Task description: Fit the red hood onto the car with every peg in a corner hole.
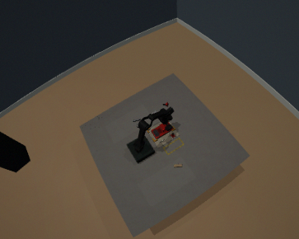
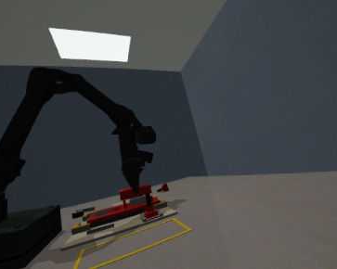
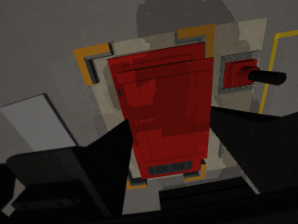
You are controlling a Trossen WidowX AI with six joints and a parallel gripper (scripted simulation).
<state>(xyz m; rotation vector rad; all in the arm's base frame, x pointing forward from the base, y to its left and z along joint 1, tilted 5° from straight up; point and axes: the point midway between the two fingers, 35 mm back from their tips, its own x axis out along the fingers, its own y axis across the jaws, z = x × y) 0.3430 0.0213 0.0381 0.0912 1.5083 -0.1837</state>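
The red hood is 10 mm above my gripper tip. Round my gripper tip: grey engine block 40 mm below; pale piece 360 mm to the right, 170 mm behind, 50 mm below; jig 50 mm below, 40 mm behind.
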